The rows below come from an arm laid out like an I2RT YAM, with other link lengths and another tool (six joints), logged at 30 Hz.
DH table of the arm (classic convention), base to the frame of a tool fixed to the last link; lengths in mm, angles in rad. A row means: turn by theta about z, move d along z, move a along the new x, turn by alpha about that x. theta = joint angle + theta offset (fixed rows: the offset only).
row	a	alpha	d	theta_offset
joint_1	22.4	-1.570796	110.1	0
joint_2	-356.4	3.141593	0	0
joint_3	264.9	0	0	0.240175
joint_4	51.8	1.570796	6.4	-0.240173
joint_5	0	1.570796	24.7	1.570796
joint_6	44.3	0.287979	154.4	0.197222
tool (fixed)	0	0	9.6	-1.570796
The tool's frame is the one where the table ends.
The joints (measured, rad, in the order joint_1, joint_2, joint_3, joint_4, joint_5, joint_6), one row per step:
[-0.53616, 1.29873, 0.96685, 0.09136, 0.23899, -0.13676]
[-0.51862, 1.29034, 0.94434, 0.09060, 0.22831, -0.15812]
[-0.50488, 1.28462, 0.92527, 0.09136, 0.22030, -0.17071]
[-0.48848, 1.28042, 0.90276, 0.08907, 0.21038, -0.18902]
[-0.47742, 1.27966, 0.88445, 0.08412, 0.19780, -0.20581]
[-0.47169, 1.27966, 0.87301, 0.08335, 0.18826, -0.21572]
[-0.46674, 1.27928, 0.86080, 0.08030, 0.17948, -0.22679]
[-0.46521, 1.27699, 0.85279, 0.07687, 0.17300, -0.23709]
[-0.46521, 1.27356, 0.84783, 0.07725, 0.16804, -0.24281]
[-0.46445, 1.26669, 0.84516, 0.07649, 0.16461, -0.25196]
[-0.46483, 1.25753, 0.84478, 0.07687, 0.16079, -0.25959]
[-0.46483, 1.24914, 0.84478, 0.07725, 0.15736, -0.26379]
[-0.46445, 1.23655, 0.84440, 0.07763, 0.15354, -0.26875]
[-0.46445, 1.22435, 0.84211, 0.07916, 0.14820, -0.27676]
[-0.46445, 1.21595, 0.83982, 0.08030, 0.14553, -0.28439]
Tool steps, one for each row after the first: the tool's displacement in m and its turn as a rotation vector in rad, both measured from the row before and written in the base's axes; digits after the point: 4 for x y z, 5 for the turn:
[0.0027, 0.0080, -0.0066, -0.00517, 0.02595, 0.03299]
[0.0019, 0.0062, -0.0061, -0.00099, 0.01821, 0.02465]
[0.0025, 0.0073, -0.0085, -0.00105, 0.02845, 0.03085]
[0.0022, 0.0057, -0.0085, 0.00141, 0.02851, 0.02793]
[0.0014, 0.0033, -0.0051, 0.00087, 0.01541, 0.01783]
[0.0008, 0.0032, -0.0057, 0.00101, 0.01844, 0.01679]
[-0.0003, 0.0019, -0.0032, -0.00166, 0.01310, 0.01104]
[-0.0005, 0.0011, -0.0009, -0.00227, 0.00351, 0.00658]
[-0.0009, 0.0014, 0.0013, -0.00741, 0.00156, 0.00705]
[-0.0012, 0.0011, 0.0032, -0.00876, -0.00448, 0.00573]
[-0.0010, 0.0011, 0.0030, -0.00614, -0.00599, 0.00459]
[-0.0018, 0.0017, 0.0043, -0.00838, -0.00902, 0.00555]
[-0.0017, 0.0018, 0.0036, -0.00988, -0.00650, 0.00749]
[-0.0013, 0.0012, 0.0022, -0.00849, -0.00261, 0.00478]

